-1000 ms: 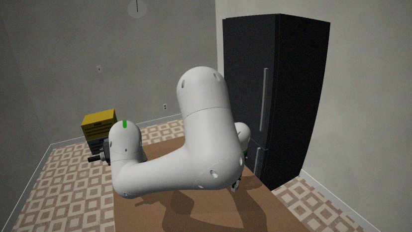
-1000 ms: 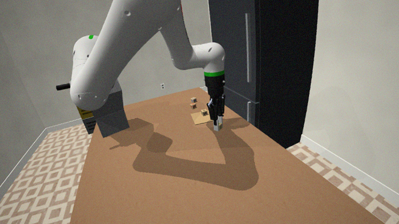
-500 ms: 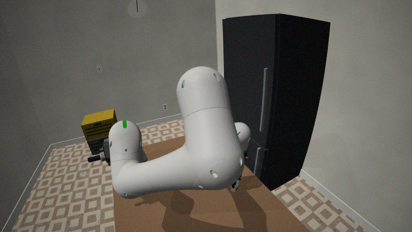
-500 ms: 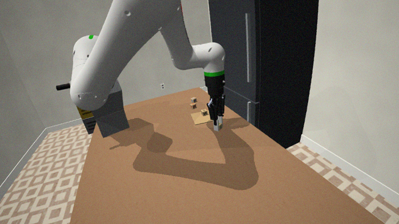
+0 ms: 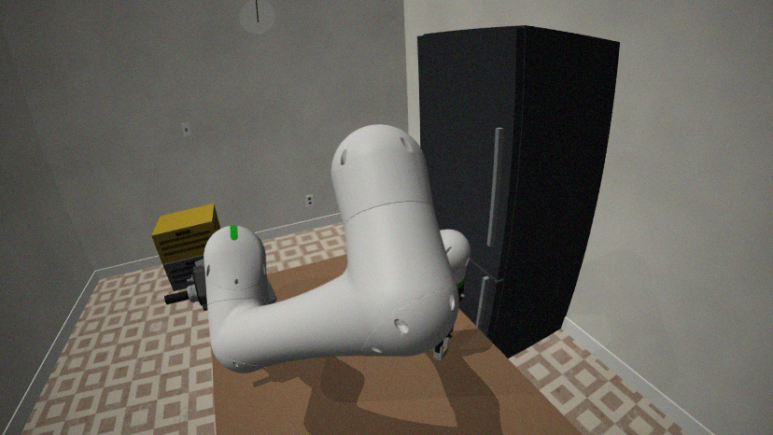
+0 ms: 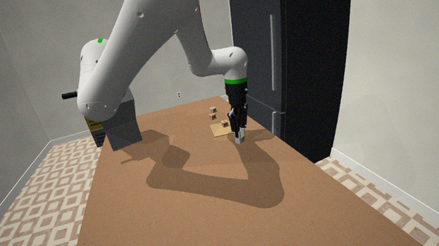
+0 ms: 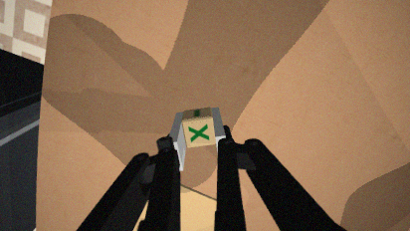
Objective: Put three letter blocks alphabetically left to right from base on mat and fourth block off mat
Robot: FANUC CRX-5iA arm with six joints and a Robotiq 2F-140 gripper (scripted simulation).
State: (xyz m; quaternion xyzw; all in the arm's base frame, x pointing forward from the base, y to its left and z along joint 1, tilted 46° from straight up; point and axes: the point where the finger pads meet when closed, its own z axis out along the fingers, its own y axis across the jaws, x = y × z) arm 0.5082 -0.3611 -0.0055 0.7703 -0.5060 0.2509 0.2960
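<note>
My hand is 16 cm to the right of the tan mat, 3 cm above it and 1 cm short of it. Also, from my hand: R block: 32 cm to the left, 2 cm below, 2 cm ahead; block marked 9: 18 cm to the left, 2 cm ahead, 1 cm below; X block: 2 cm below.
</note>
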